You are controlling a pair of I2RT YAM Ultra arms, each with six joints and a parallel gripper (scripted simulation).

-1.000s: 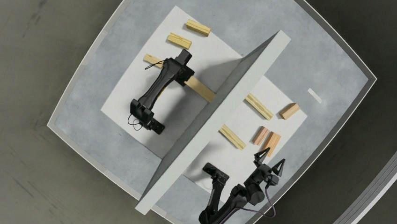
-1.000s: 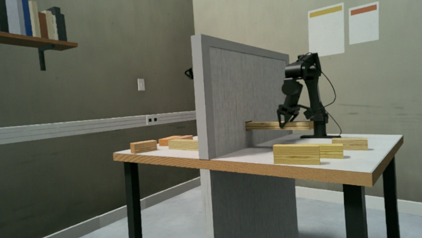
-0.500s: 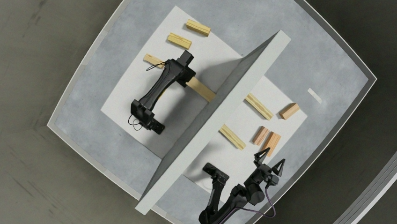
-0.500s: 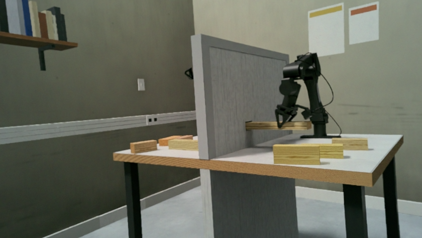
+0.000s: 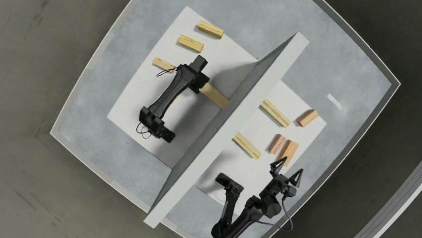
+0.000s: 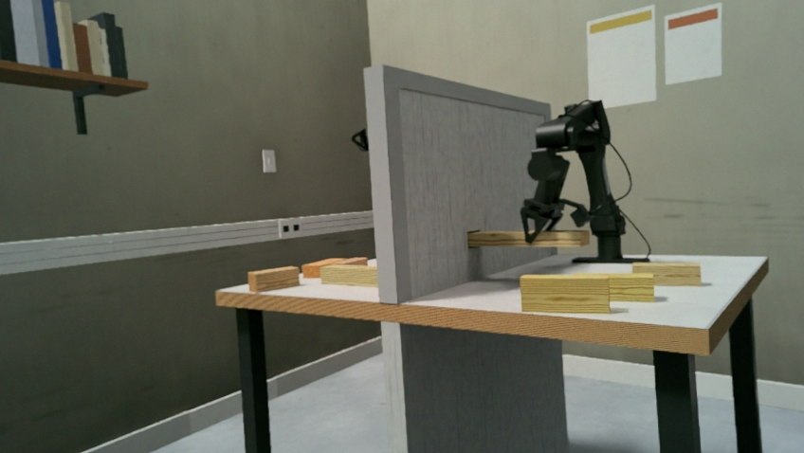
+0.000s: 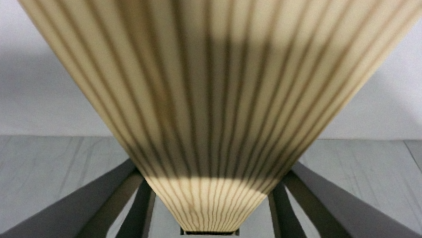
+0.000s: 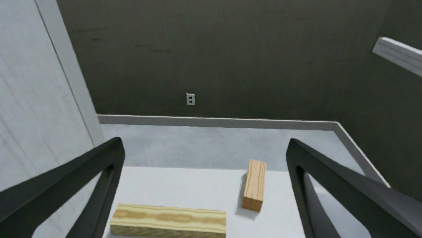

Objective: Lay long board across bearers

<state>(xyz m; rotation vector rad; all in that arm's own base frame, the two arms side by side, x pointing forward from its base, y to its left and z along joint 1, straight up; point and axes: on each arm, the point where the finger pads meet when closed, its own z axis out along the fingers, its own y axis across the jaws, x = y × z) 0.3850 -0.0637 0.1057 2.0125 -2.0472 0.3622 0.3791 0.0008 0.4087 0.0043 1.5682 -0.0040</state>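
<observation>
Right now the long board is 5 cm to the right of my left hand. From my left hand the other things lie so: offcut (28 cm ahead, 63 cm to the right, 8 cm below); wooden bearer (16 cm ahead, 43 cm to the right, 8 cm below).
</observation>
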